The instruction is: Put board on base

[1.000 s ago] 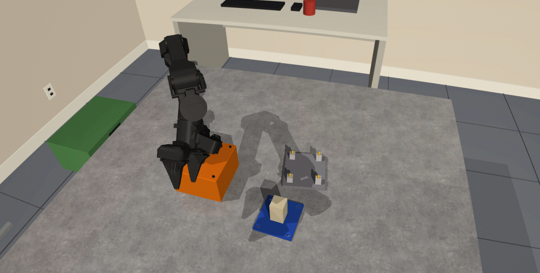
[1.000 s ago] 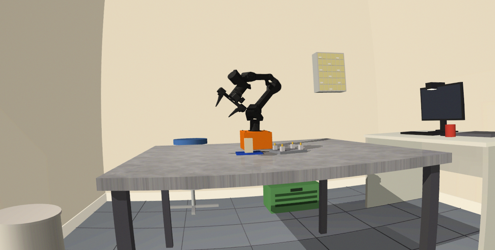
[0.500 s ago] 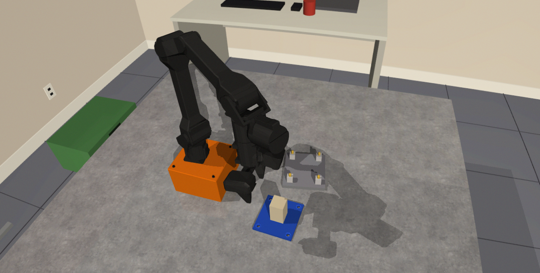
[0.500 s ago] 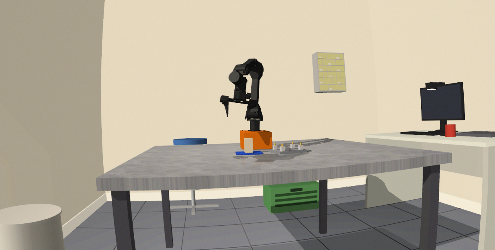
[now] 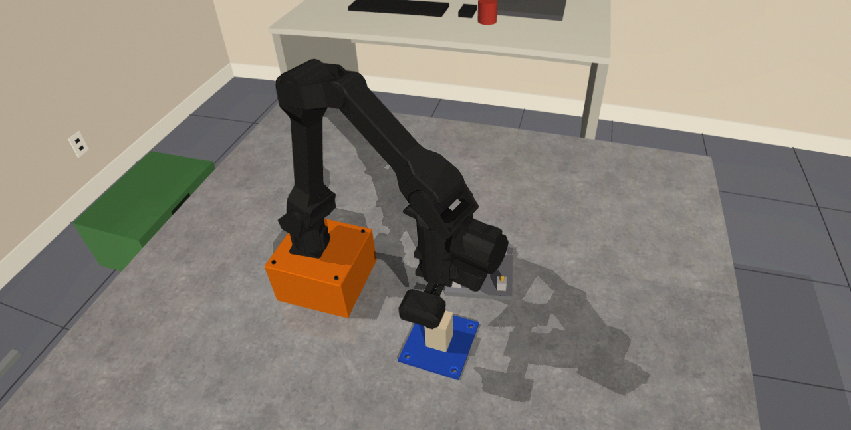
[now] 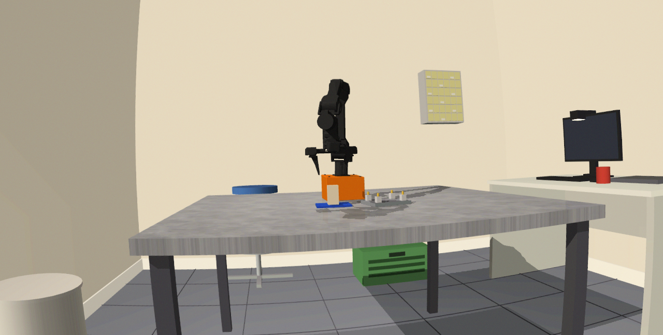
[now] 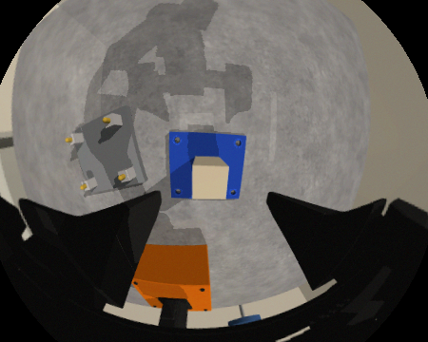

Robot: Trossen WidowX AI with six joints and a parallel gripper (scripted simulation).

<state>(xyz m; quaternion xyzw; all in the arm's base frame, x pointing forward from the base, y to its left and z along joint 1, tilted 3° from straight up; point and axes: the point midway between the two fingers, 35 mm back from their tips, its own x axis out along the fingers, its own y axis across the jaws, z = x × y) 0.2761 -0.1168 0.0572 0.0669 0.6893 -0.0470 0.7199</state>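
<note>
Now: the blue board 9 cm below my gripper tip. Round my gripper tip: grey base 5 cm ahead, 19 cm to the left, 11 cm below.
</note>
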